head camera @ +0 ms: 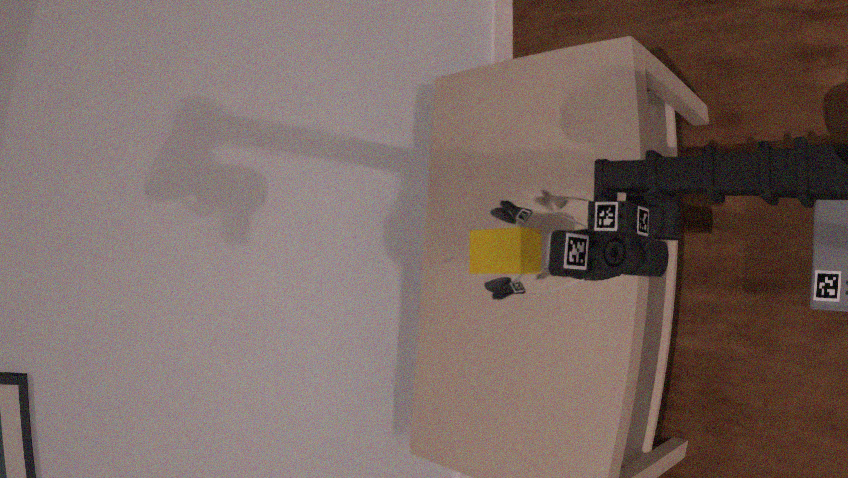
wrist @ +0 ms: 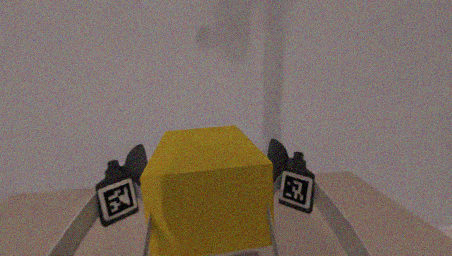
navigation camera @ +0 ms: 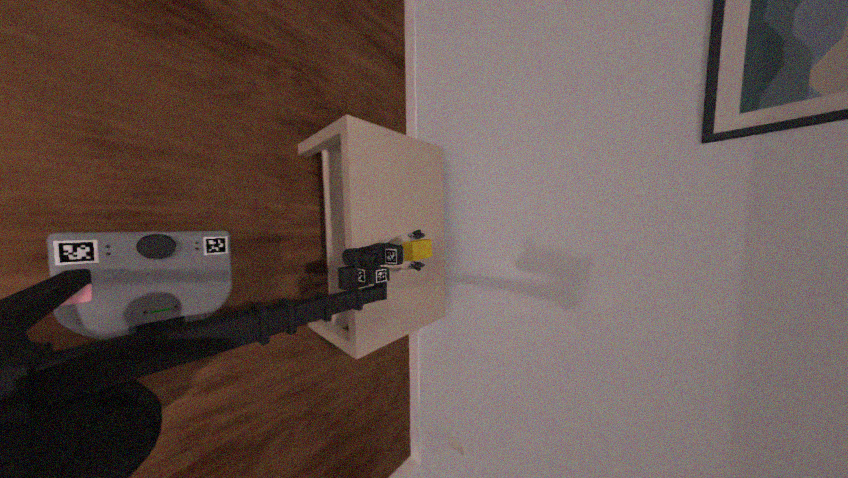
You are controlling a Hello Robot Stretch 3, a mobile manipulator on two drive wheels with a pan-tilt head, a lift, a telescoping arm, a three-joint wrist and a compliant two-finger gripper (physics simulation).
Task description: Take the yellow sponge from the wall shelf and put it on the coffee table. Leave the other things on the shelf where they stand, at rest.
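Seen in the pictures: gripper, between the fingertips: [head camera: 491,249] [navigation camera: 422,249]; robot's base, origin of its link: [navigation camera: 157,245].
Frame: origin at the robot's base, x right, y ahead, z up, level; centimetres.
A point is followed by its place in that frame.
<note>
The yellow sponge [head camera: 504,250] {x 57.4, y -2.2, z 69.1 cm} [navigation camera: 418,248] {x 57.4, y -1.5, z 69.1 cm} [wrist: 207,197] is a block-shaped piece held between the two fingers of my gripper [head camera: 506,249] {x 62.1, y -2.4, z 66.8 cm} [navigation camera: 415,249] {x 62.1, y -2.4, z 66.8 cm} [wrist: 208,159] {x 62.1, y -2.4, z 66.8 cm}, which is shut on it. The gripper is over the beige coffee table [head camera: 522,386] {x 70.3, y 22.5, z 45.0 cm} [navigation camera: 383,174] {x 62.2, y 27.0, z 45.1 cm} [wrist: 369,211], near the table's wall-side edge and roughly mid-length. The sponge hangs low over the table top. I cannot tell whether it touches the top.
The table stands against a plain white wall [head camera: 236,297] {x 118.9, y 11.4, z 83.0 cm} [navigation camera: 568,308] {x 119.0, y -30.5, z 99.9 cm}. A dark picture frame [head camera: 23,415] {x 116.6, y 39.5, z 136.1 cm} [navigation camera: 712,77] {x 116.6, y 49.6, z 135.8 cm} hangs on the wall. My arm [head camera: 711,172] {x 21.7, y -10.2, z 78.4 cm} [navigation camera: 259,319] {x 10.7, y -9.1, z 78.5 cm} reaches across the table's front edge from the grey base [navigation camera: 167,277] {x 1.7, y -9.2, z 16.0 cm} on the wooden floor [navigation camera: 233,77] {x 23.4, y 65.9, z 0.0 cm}.
</note>
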